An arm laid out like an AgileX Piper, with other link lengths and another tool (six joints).
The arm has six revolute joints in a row. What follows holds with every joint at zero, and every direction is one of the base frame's. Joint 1 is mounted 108.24 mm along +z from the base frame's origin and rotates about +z. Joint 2 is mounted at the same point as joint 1 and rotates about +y. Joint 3 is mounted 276.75 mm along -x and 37.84 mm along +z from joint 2 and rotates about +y. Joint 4 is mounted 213.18 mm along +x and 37.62 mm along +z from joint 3 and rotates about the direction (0.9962, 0, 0.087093). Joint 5 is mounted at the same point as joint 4 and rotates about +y. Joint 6 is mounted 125.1 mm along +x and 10.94 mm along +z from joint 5 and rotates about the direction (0.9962, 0, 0.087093). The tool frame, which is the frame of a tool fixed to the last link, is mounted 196.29 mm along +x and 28 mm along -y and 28.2 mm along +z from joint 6; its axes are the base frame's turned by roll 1.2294, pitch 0.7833 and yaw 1.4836 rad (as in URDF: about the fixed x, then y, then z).
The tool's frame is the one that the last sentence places.
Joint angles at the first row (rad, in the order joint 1, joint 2, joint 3, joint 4, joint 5, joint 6):
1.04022, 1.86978, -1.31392, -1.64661, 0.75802, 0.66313
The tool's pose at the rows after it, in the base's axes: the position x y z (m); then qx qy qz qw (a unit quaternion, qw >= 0):
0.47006, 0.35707, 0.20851, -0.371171, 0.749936, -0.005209, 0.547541
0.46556, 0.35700, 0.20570, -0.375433, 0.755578, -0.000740, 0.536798
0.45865, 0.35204, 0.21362, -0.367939, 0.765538, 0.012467, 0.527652
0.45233, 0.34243, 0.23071, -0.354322, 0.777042, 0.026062, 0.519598
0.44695, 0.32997, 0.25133, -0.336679, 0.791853, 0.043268, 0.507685
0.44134, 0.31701, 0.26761, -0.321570, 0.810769, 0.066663, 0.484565
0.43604, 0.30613, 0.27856, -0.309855, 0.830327, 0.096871, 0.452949
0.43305, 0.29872, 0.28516, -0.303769, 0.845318, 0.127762, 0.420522
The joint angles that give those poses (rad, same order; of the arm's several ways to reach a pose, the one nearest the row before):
1.03715, 1.88082, -1.31402, -1.63290, 0.74681, 0.62626
1.03986, 1.86488, -1.31615, -1.57869, 0.73307, 0.57330
1.04369, 1.82169, -1.33099, -1.47416, 0.72636, 0.48708
1.04333, 1.76670, -1.37088, -1.33104, 0.73897, 0.35778
1.03234, 1.71307, -1.44499, -1.14849, 0.77257, 0.18839
1.00147, 1.67098, -1.55037, -0.92562, 0.82756, -0.01886
0.94640, 1.65135, -1.68228, -0.68989, 0.90837, -0.22942
0.87255, 1.65855, -1.82224, -0.48039, 1.00279, -0.40962

